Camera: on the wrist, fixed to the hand. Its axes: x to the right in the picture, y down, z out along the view.
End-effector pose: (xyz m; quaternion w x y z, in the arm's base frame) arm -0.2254 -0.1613 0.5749 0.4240 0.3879 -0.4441 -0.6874
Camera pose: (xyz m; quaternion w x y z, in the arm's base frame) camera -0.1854 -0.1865 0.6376 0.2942 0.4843 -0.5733 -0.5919
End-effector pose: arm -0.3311 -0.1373 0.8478 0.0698 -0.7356 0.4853 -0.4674
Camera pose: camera -0.3979 -0.1675 0.8198 0.2167 -0.7253 0.3377 -0.5594
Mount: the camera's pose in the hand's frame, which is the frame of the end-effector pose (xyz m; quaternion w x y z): 0.0000 0.0746 -0.0244 0.9740 0.2224 -0.0091 -0.0414
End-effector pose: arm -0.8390 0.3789 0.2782 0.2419 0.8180 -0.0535 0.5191
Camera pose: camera -0.8844 0.3245 0.3120 0.0747 0.8575 0.0950 0.5001
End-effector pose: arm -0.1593 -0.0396 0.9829 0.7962 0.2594 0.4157 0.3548
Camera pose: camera -0.2060 0.0091 1.0230 0.7363 0.4158 0.4873 0.2178
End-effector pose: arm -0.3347 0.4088 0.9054 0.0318 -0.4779 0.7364 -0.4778
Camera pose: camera -0.3972 0.4317 0.8638 0.1242 -0.4933 0.5909 -0.6261
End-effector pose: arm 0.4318 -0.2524 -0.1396 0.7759 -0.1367 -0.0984 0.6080
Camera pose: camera 0.3712 -0.2380 -0.1874 0.8104 0.0490 0.0267 0.5832
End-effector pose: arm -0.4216 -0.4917 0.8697 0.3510 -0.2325 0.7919 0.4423
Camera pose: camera -0.4808 -0.4754 0.9186 0.4191 -0.1772 0.8569 0.2423
